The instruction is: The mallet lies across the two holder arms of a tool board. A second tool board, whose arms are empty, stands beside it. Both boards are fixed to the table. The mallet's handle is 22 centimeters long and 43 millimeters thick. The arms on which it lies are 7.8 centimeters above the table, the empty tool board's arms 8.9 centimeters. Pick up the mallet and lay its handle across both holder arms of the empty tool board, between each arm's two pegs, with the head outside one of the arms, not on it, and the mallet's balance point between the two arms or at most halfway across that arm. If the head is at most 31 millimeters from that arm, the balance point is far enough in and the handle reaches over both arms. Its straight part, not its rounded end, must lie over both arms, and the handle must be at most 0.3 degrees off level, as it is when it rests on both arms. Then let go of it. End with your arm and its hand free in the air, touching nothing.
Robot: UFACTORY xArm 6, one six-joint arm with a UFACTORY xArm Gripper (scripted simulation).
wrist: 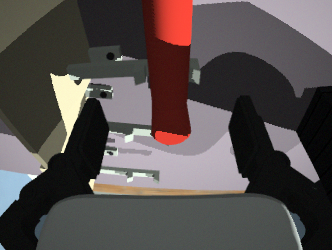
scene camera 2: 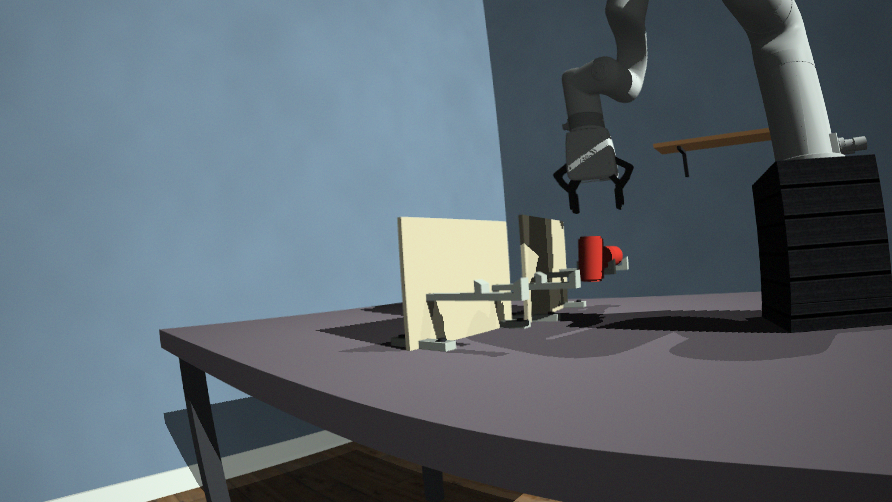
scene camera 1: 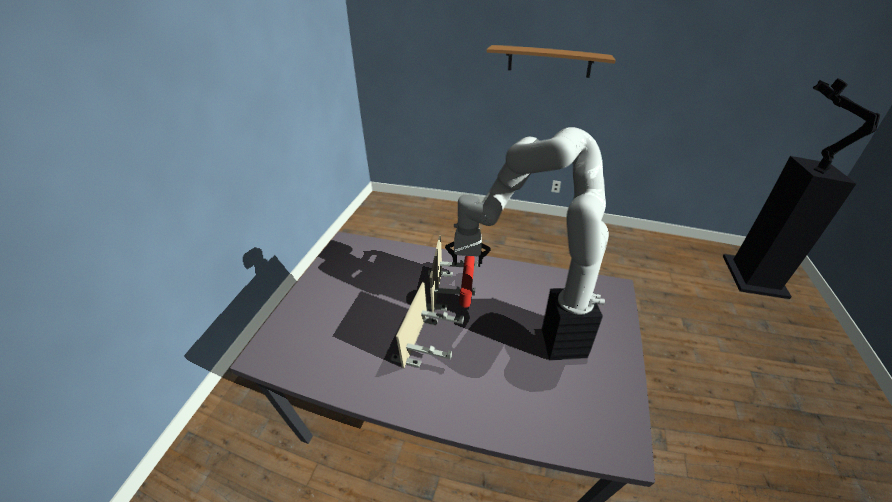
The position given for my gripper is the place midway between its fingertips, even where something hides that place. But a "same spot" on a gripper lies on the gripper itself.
My gripper shows in the wrist view (168, 112), in scene camera 2 and in scene camera 1. One and the same spot on my gripper: (scene camera 1: 463, 245) is (scene camera 2: 581, 153).
